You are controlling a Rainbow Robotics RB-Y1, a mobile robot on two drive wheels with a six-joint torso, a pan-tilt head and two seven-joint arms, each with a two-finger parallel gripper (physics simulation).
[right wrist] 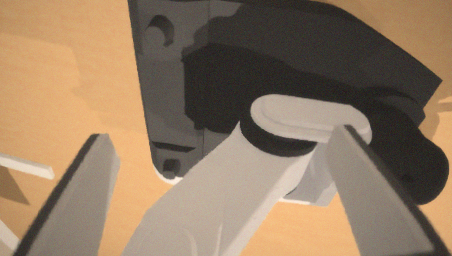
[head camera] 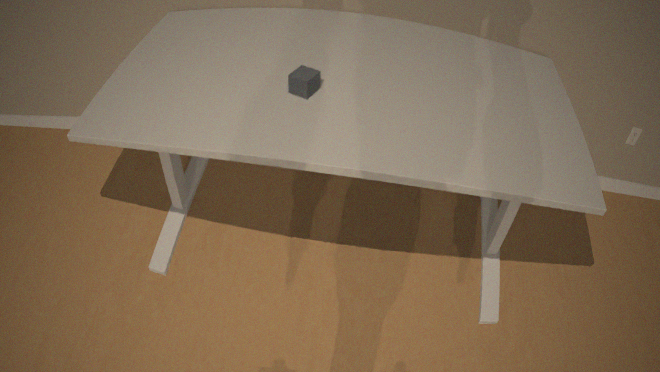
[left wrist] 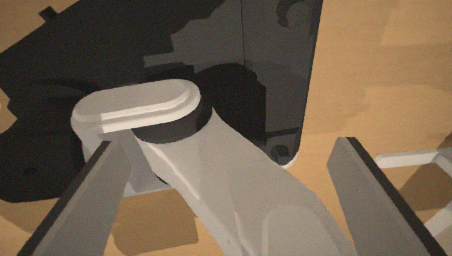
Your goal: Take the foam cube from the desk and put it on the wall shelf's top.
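The foam cube is dark grey and sits on the white desk, left of the middle in the head view. My left gripper is open and empty, with its two fingers wide apart over the robot's own base and leg. My right gripper is open and empty in the same way. Neither gripper shows in the head view, and the cube does not show in the wrist views. The wall shelf does not show in any view.
The desk stands against a beige wall on two white legs with feet that reach out over the wooden floor. A wall outlet is to the right. The robot's dark base lies beneath both grippers.
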